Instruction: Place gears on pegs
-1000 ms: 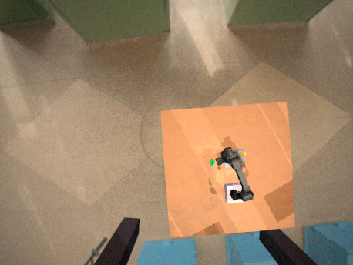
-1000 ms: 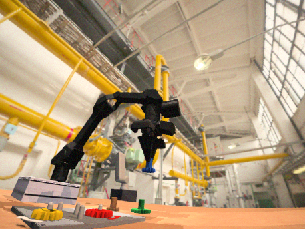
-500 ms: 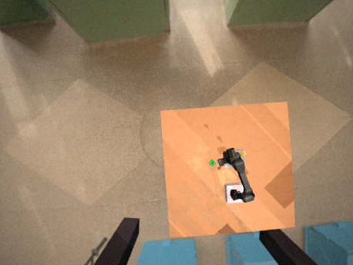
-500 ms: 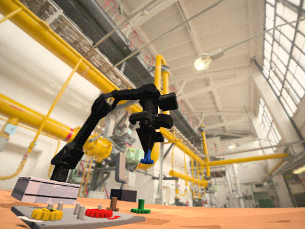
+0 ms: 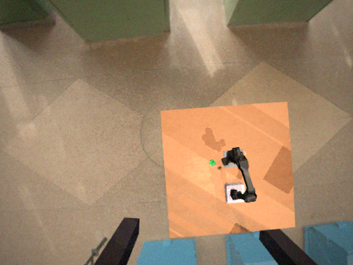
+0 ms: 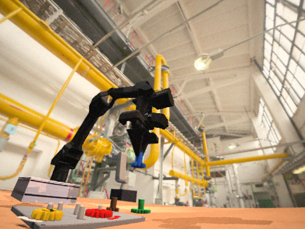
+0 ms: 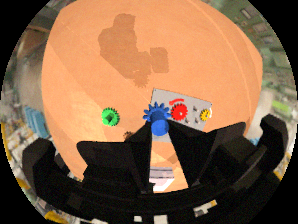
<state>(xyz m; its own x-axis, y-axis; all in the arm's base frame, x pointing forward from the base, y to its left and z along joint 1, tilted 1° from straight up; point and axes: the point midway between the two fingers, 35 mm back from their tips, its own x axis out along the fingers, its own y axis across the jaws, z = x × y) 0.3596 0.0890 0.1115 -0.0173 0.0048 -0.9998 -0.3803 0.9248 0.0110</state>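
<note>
My gripper tip is now 14 cm above the grey board, 11 cm to the left of it and 4 cm past it. The rest, counted from my gripper tip: blue gear: 1 cm below; green gear: 13 cm below, 11 cm to the left, 9 cm behind; red gear: 13 cm below, 9 cm to the right, 1 cm behind.
</note>
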